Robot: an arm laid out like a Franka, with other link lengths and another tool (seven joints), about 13 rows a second.
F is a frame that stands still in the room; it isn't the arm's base.
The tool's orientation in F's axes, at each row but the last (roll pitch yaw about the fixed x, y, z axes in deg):
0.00, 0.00, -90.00
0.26, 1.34, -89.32
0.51, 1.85, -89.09
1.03, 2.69, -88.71
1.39, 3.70, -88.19
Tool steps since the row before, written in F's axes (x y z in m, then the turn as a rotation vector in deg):
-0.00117, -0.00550, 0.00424, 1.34, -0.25, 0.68
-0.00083, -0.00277, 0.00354, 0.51, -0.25, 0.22
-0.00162, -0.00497, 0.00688, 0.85, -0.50, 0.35
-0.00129, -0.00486, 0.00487, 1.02, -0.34, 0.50
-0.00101, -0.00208, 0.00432, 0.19, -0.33, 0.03
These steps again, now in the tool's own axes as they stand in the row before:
0.00550, -0.00117, 0.00424, 0.25, 1.34, 0.68
0.00268, -0.00085, 0.00361, 0.25, 0.51, 0.22
0.00472, -0.00164, 0.00705, 0.50, 0.85, 0.36
0.00460, -0.00131, 0.00512, 0.34, 1.02, 0.50
0.00176, -0.00097, 0.00447, 0.33, 0.18, 0.05

